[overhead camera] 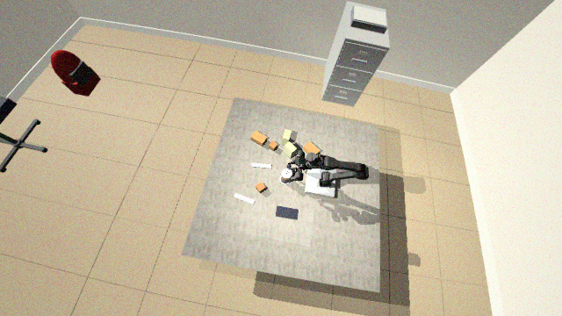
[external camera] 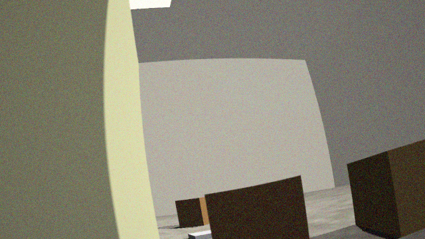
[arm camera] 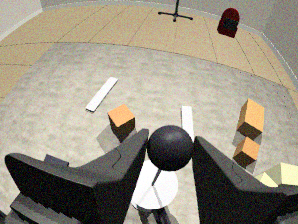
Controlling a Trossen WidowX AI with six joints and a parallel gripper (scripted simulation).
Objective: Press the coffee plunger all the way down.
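Right now the coffee press is 20 mm behind my gripper tip, 10 mm to the right of it and 140 mm below it. The rest, counted from my gripper tip: dark flat slab 20 mm behind, 240 mm to the left, 270 mm below.
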